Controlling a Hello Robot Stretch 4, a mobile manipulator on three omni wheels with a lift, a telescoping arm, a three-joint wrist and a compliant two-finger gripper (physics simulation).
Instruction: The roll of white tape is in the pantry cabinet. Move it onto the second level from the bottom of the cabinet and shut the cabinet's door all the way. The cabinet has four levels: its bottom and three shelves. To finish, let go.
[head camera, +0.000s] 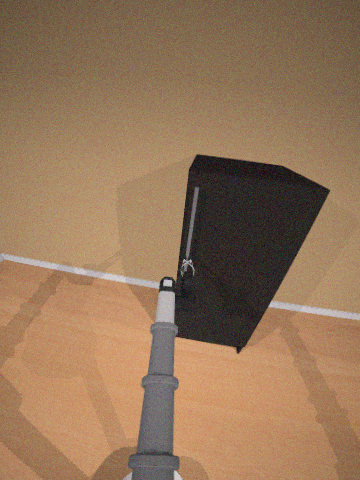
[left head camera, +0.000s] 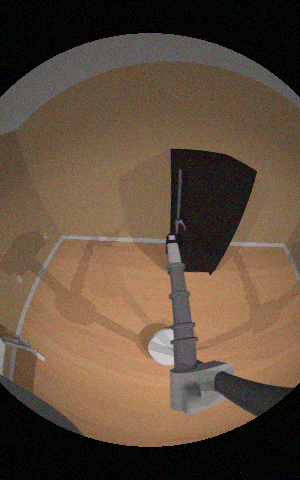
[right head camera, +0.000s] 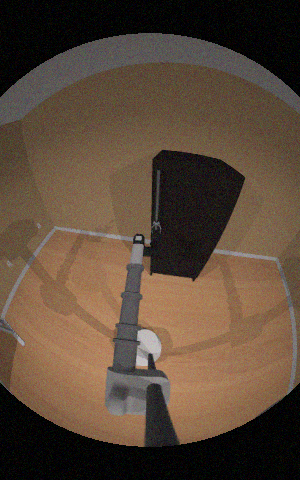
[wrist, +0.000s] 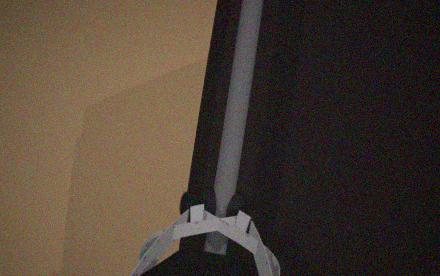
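Where they show: gripper, fingertip midpoint: (head camera: 186, 254) (left head camera: 176, 216) (right head camera: 155, 217) (wrist: 222, 205); robot's base, link origin: (left head camera: 168, 345) (right head camera: 140, 345).
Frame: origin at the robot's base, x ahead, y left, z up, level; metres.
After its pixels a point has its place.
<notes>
The black pantry cabinet (head camera: 250, 225) @(x 0.854, y -0.367, z 1.159 m) (left head camera: 215, 200) @(x 0.854, y -0.366, z 1.091 m) (right head camera: 195, 210) @(x 0.854, y -0.365, z 1.045 m) (wrist: 350, 125) @(x 0.877, y -0.200, z 1.041 m) stands against the wall. Its door lies across the front and looks shut; the dark picture does not show whether a small gap is left. A long grey upright handle (head camera: 192, 220) @(x 0.842, y -0.088, z 1.165 m) (left head camera: 179, 190) @(x 0.842, y -0.090, z 1.172 m) (right head camera: 158, 195) @(x 0.844, y -0.097, z 1.146 m) (wrist: 237, 100) @(x 0.841, y -0.088, z 1.042 m) runs near the door's left edge. My gripper (head camera: 187, 262) (left head camera: 179, 223) (right head camera: 156, 225) (wrist: 222, 205) @(x 0.869, y -0.089, z 0.948 m) is at the handle's lower end, its two dark fingertips closed in on both sides of the handle. The roll of white tape and the cabinet's levels do not show in any view.
My grey telescoping arm (head camera: 159, 350) @(x 0.324, y 0.008, z 1.054 m) (left head camera: 181, 310) @(x 0.191, y 0.001, z 1.057 m) (right head camera: 130, 310) @(x 0.195, y -0.007, z 1.057 m) reaches forward over the wood floor (head camera: 260, 410) @(x 0.459, y -0.696, z -0.028 m) to the cabinet's left edge. The tan wall (head camera: 90, 150) @(x 1.594, y 0.670, z 1.318 m) with a white skirting board (head camera: 90, 273) @(x 1.611, y 0.894, z 0.019 m) is behind. A pale angular object (left head camera: 25, 345) (right head camera: 12, 332) is at the far left.
</notes>
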